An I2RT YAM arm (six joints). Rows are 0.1 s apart.
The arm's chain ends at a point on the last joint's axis. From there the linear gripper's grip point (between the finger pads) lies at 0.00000 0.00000 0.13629 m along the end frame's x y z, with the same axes.
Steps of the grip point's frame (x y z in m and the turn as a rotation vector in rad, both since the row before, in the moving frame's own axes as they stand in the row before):
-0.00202, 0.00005, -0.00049, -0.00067, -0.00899, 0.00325
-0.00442, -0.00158, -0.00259, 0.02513, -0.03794, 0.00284
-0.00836, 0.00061, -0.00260, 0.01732, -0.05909, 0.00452
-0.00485, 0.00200, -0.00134, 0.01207, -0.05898, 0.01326
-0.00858, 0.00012, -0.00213, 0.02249, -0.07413, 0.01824
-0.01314, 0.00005, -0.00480, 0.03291, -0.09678, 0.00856
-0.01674, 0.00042, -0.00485, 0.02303, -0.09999, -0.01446
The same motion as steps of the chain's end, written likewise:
-0.00079, -0.00004, -0.00048, -0.00067, -0.00899, 0.00325
0.00074, 0.00185, -0.00245, 0.02513, -0.03794, 0.00284
-0.00032, 0.00299, -0.00234, 0.01732, -0.05909, 0.00452
0.00317, 0.00370, -0.00109, 0.01207, -0.05898, 0.01326
0.00148, 0.00327, -0.00172, 0.02249, -0.07413, 0.01824
0.00001, 0.00458, -0.00409, 0.03291, -0.09678, 0.00856
-0.00311, 0.00345, -0.00413, 0.02303, -0.09999, -0.01446

